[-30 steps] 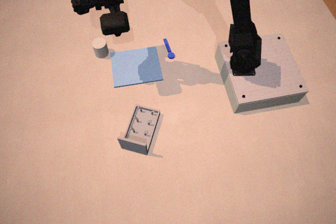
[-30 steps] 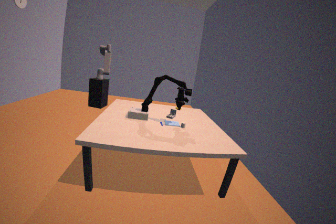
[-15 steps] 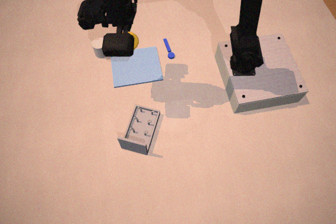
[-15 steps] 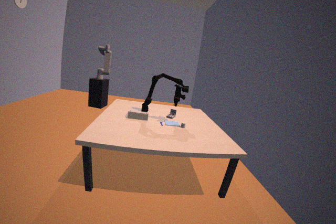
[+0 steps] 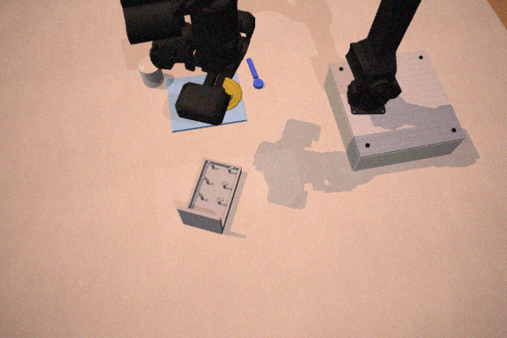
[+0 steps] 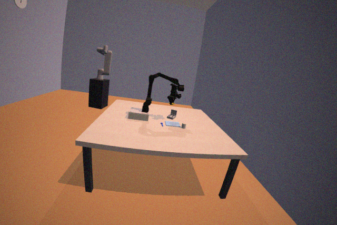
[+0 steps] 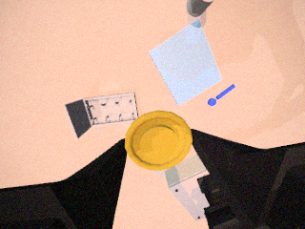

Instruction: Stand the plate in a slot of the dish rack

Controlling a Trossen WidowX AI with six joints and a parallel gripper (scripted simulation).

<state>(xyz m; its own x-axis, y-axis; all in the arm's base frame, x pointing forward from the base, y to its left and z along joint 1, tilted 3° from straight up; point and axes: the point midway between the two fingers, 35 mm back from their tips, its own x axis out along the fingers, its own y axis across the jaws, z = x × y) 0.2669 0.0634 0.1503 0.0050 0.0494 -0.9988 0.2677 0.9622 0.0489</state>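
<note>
My gripper tip is now 2 cm short of the grey dish rack, 9 cm to the right of it and 16 cm above it. Round my gripper tip: yellow plate: 1 cm above; then light blue mat: 4 cm ahead, 12 cm to the right, 18 cm below; then blue spoon: 6 cm behind, 18 cm to the right, 18 cm below.
</note>
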